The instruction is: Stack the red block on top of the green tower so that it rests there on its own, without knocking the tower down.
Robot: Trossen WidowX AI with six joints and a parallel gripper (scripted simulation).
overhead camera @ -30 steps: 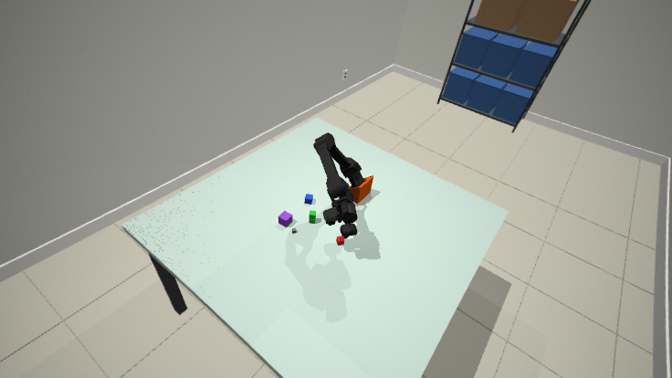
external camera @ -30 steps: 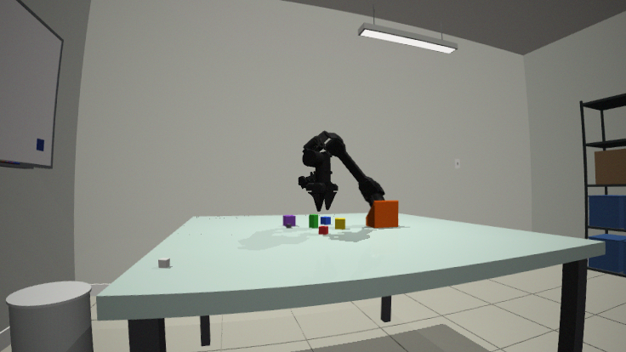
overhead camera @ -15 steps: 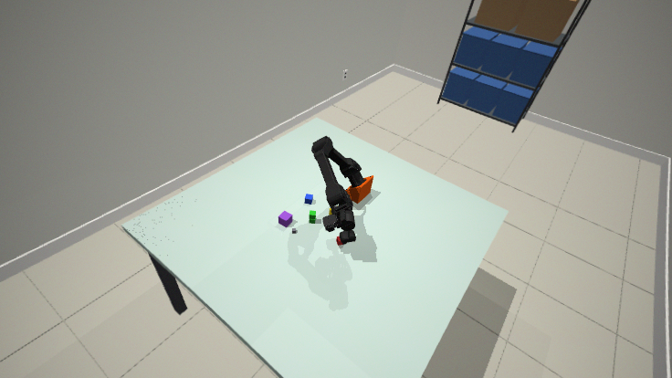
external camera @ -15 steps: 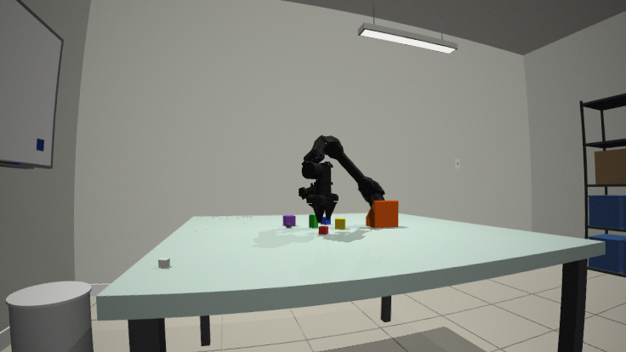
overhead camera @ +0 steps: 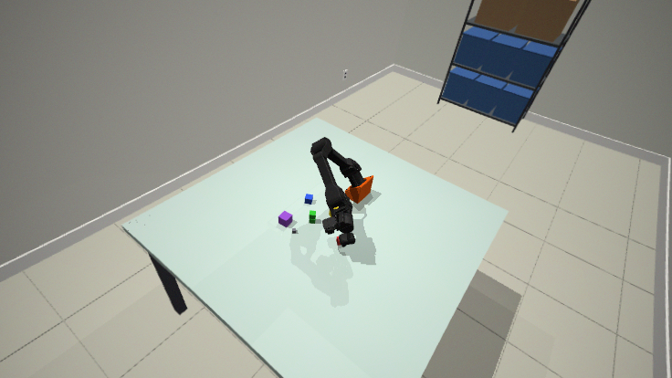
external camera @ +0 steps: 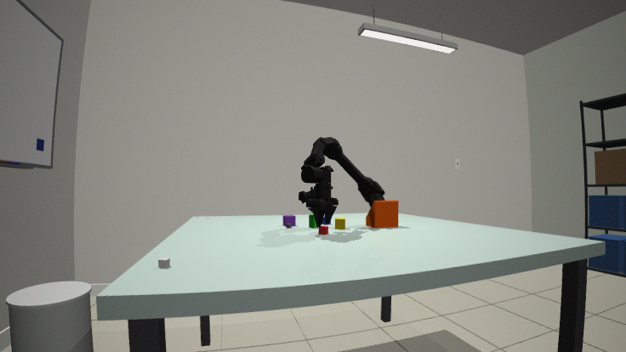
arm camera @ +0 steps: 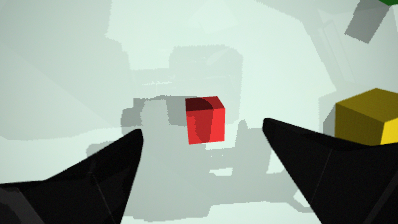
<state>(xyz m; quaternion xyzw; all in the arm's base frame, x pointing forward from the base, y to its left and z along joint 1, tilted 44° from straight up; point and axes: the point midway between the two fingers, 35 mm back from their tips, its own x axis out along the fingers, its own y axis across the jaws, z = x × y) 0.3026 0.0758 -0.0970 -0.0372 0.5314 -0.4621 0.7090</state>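
My gripper tip is now 20 mm above the red block. Also, from my gripper tip: small grey cube 90 mm ahead, 190 mm to the right, 20 mm below; then yellow block 110 mm behind, 120 mm to the right, 10 mm below; then purple block 80 mm ahead, 260 mm to the right, 10 mm below.
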